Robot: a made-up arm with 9 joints. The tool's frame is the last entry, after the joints.
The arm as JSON. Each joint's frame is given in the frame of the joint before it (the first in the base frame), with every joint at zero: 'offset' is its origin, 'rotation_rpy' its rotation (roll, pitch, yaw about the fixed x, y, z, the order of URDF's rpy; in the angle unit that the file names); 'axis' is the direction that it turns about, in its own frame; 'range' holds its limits. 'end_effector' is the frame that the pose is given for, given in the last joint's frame.
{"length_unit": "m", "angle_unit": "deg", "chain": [
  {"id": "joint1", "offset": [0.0, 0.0, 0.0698], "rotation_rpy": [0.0, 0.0, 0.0], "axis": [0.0, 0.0, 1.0], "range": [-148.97, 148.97]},
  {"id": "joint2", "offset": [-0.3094, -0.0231, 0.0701], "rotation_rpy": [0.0, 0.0, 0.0], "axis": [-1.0, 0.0, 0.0], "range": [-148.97, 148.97]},
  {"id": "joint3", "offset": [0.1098, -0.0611, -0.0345], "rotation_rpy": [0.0, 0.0, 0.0], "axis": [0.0, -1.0, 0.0], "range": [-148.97, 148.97]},
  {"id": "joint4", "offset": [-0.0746, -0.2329, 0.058], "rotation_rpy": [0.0, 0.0, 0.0], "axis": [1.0, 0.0, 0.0], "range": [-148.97, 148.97]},
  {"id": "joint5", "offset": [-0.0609, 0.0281, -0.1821], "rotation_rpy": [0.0, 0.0, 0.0], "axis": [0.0, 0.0, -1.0], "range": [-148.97, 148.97]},
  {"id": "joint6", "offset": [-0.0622, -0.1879, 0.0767], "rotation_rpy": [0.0, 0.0, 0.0], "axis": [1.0, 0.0, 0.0], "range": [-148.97, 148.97]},
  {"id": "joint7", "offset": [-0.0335, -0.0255, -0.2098], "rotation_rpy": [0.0, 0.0, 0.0], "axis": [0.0, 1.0, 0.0], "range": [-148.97, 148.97]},
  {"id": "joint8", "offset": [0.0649, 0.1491, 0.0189], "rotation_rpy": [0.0, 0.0, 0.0], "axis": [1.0, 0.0, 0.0], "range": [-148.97, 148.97]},
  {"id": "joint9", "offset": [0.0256, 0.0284, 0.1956], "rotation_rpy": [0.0, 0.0, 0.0], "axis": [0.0, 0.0, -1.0], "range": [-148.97, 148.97]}
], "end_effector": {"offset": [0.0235, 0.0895, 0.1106], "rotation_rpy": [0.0, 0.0, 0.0]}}
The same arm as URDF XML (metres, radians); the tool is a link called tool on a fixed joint. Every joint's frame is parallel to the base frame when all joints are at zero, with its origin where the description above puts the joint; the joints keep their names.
<robot name="arm">
  <joint name="joint1" type="revolute">
    <parent link="base_link"/>
    <child link="link1"/>
    <origin xyz="0 0 0.0698" rpy="0 0 0"/>
    <axis xyz="0 0 1"/>
    <limit lower="-2.6" upper="2.6"/>
  </joint>
  <joint name="joint2" type="revolute">
    <parent link="link1"/>
    <child link="link2"/>
    <origin xyz="-0.3094 -0.0231 0.0701" rpy="0 0 0"/>
    <axis xyz="-1 0 0"/>
    <limit lower="-2.6" upper="2.6"/>
  </joint>
  <joint name="joint3" type="revolute">
    <parent link="link2"/>
    <child link="link3"/>
    <origin xyz="0.1098 -0.0611 -0.0345" rpy="0 0 0"/>
    <axis xyz="0 -1 0"/>
    <limit lower="-2.6" upper="2.6"/>
  </joint>
  <joint name="joint4" type="revolute">
    <parent link="link3"/>
    <child link="link4"/>
    <origin xyz="-0.0746 -0.2329 0.058" rpy="0 0 0"/>
    <axis xyz="1 0 0"/>
    <limit lower="-2.6" upper="2.6"/>
  </joint>
  <joint name="joint5" type="revolute">
    <parent link="link4"/>
    <child link="link5"/>
    <origin xyz="-0.0609 0.0281 -0.1821" rpy="0 0 0"/>
    <axis xyz="0 0 -1"/>
    <limit lower="-2.6" upper="2.6"/>
  </joint>
  <joint name="joint6" type="revolute">
    <parent link="link5"/>
    <child link="link6"/>
    <origin xyz="-0.0622 -0.1879 0.0767" rpy="0 0 0"/>
    <axis xyz="1 0 0"/>
    <limit lower="-2.6" upper="2.6"/>
  </joint>
  <joint name="joint7" type="revolute">
    <parent link="link6"/>
    <child link="link7"/>
    <origin xyz="-0.0335 -0.0255 -0.2098" rpy="0 0 0"/>
    <axis xyz="0 1 0"/>
    <limit lower="-2.6" upper="2.6"/>
  </joint>
  <joint name="joint8" type="revolute">
    <parent link="link7"/>
    <child link="link8"/>
    <origin xyz="0.0649 0.1491 0.0189" rpy="0 0 0"/>
    <axis xyz="1 0 0"/>
    <limit lower="-2.6" upper="2.6"/>
  </joint>
  <joint name="joint9" type="revolute">
    <parent link="link8"/>
    <child link="link9"/>
    <origin xyz="0.0256 0.0284 0.1956" rpy="0 0 0"/>
    <axis xyz="0 0 -1"/>
    <limit lower="-2.6" upper="2.6"/>
  </joint>
  <joint name="tool_fixed" type="fixed">
    <parent link="link9"/>
    <child link="tool"/>
    <origin xyz="0.0235 0.0895 0.1106" rpy="0 0 0"/>
  </joint>
  <link name="base_link"/>
  <link name="link1"/>
  <link name="link2"/>
  <link name="link3"/>
  <link name="link4"/>
  <link name="link5"/>
  <link name="link6"/>
  <link name="link7"/>
  <link name="link8"/>
  <link name="link9"/>
  <link name="tool"/>
</robot>

